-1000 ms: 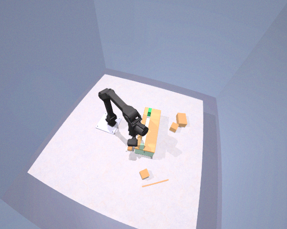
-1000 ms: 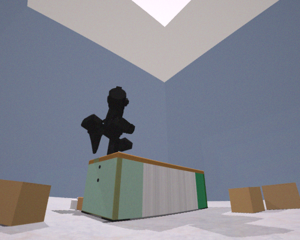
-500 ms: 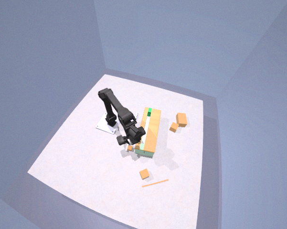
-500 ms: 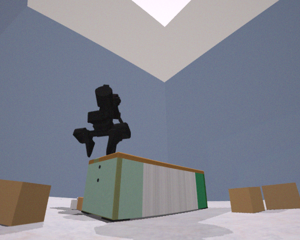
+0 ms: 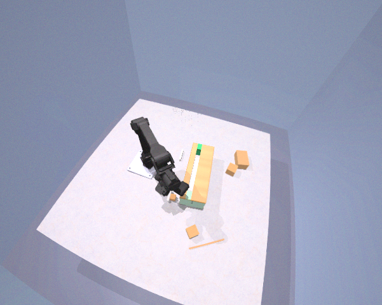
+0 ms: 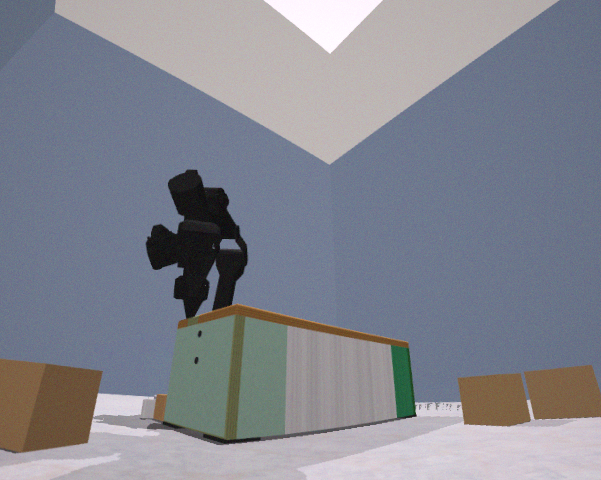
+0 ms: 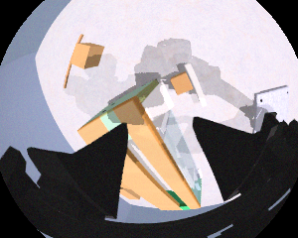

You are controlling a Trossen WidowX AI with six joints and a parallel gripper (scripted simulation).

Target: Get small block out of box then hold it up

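My gripper tip is 140 mm above the small orange block, 20 mm past it and 10 mm to the left of it. Round my gripper tip: thin orange stick: 280 mm ahead, 150 mm below, 140 mm to the right; then long box: 170 mm to the left, 90 mm below, 10 mm ahead.
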